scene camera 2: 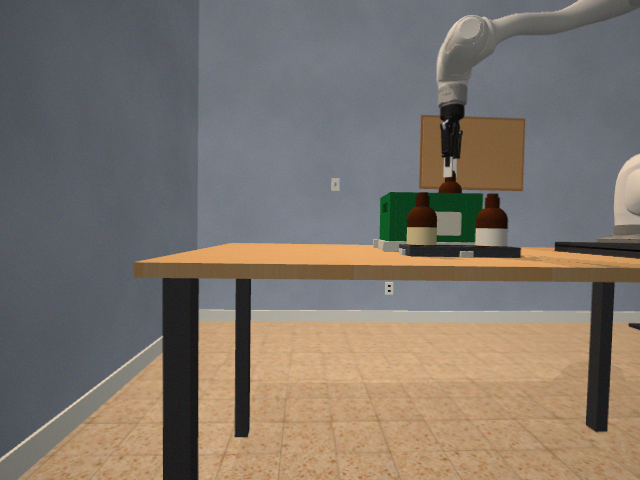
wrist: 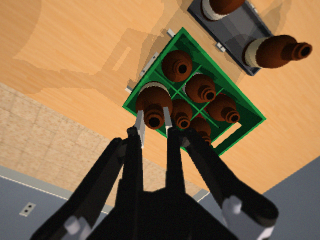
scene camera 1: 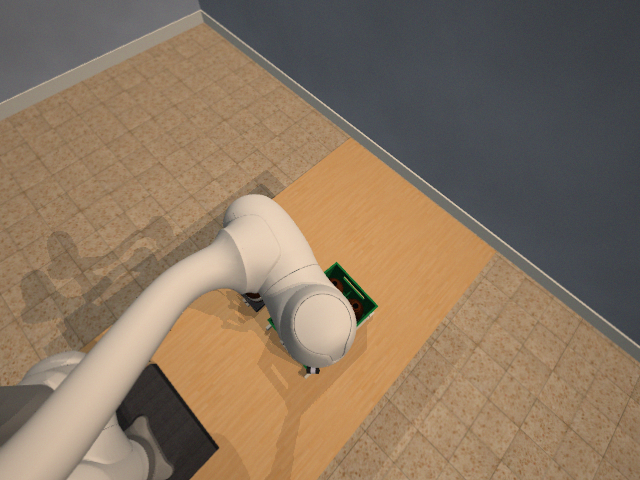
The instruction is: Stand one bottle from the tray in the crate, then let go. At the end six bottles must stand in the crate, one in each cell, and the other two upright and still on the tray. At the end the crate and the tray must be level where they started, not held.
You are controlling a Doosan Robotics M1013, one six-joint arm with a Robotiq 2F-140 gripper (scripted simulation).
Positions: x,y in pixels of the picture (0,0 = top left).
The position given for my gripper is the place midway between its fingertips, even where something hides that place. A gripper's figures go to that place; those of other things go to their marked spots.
My gripper (scene camera 2: pixel 450 178) is 123 cm from the lens. A crate (scene camera 2: pixel 456 213) is 108 cm from the lens.
